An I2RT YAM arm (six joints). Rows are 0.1 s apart.
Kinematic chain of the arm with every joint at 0, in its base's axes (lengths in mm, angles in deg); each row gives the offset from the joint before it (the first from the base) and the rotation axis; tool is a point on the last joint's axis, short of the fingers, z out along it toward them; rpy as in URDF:
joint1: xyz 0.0 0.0 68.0 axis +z
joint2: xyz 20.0 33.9 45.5 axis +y
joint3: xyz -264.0 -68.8 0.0 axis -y
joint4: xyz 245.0 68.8 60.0 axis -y
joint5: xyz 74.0 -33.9 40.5 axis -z
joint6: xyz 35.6 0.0 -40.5 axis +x
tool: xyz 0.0 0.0 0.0 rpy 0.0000 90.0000 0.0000
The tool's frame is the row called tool.
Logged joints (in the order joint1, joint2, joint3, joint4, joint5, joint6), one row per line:
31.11 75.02 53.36 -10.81 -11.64 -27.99
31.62 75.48 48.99 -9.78 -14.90 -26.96
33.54 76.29 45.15 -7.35 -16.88 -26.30
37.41 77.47 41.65 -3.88 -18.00 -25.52
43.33 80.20 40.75 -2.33 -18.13 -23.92
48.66 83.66 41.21 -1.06 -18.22 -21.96
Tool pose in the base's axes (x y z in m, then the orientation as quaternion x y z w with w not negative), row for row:
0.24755 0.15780 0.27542 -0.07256 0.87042 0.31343 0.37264
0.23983 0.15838 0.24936 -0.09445 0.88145 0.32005 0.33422
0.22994 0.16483 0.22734 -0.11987 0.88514 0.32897 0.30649
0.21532 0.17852 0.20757 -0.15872 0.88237 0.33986 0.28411
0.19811 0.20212 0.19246 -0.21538 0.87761 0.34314 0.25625
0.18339 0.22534 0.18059 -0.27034 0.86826 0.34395 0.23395
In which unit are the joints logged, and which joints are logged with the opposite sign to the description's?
The joints are logged in degrees. Opposite sign: joint6.
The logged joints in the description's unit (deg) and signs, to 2 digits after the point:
31.11 75.02 53.36 -10.81 -11.64 27.99
31.62 75.48 48.99 -9.78 -14.90 26.96
33.54 76.29 45.15 -7.35 -16.88 26.30
37.41 77.47 41.65 -3.88 -18.00 25.52
43.33 80.20 40.75 -2.33 -18.13 23.92
48.66 83.66 41.21 -1.06 -18.22 21.96

